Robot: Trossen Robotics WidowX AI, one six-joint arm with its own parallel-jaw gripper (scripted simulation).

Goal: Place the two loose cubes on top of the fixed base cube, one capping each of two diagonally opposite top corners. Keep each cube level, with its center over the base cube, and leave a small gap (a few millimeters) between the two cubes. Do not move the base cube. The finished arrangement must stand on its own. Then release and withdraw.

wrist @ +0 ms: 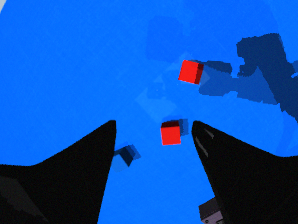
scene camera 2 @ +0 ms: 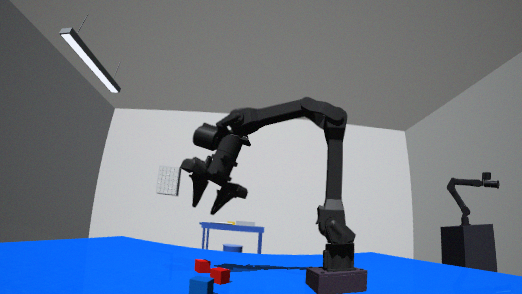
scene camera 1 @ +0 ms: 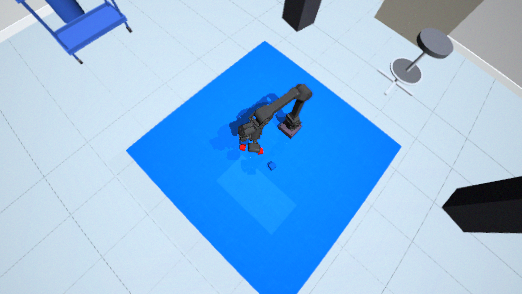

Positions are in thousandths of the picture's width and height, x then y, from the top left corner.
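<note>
There's nothing held in my gripper (scene camera 2: 388, 719), and it's open. You'd also see the gripper (wrist: 522, 565) in the wrist view.
</note>
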